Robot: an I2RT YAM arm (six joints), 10 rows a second.
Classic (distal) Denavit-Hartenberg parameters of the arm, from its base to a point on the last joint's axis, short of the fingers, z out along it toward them. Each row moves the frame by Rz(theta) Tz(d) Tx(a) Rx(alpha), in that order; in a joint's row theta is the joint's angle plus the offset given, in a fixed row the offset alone. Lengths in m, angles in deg.
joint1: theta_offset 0, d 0.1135, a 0.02, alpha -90
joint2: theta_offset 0, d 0, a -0.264, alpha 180
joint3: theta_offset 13.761, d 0, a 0.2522, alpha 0
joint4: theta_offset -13.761, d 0, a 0.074, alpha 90
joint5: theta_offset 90, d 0, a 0, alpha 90
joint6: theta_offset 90, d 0.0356, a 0, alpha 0
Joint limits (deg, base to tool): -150..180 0..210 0..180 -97..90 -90..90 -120..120
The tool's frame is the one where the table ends.
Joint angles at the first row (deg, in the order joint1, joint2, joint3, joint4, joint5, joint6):
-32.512, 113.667, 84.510, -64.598, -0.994, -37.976
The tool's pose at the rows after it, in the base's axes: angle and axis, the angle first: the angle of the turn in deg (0 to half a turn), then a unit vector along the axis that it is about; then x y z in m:
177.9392, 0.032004, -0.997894, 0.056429, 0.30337, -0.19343, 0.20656
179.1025, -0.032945, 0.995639, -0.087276, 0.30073, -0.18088, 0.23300
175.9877, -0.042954, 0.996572, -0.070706, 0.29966, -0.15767, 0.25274
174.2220, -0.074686, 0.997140, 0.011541, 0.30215, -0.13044, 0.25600
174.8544, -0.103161, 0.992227, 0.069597, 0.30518, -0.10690, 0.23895
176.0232, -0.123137, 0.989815, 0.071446, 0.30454, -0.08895, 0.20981
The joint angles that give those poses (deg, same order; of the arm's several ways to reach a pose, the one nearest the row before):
-31.878, 109.536, 85.166, -63.746, 6.524, -35.659
-30.218, 105.033, 85.165, -64.007, 7.989, -34.436
-27.223, 101.427, 85.165, -66.215, 5.038, -32.490
-23.770, 100.576, 85.035, -69.975, -3.880, -32.184
-20.338, 100.967, 81.602, -69.538, -9.431, -32.119
-17.299, 100.991, 74.936, -63.701, -9.103, -31.463

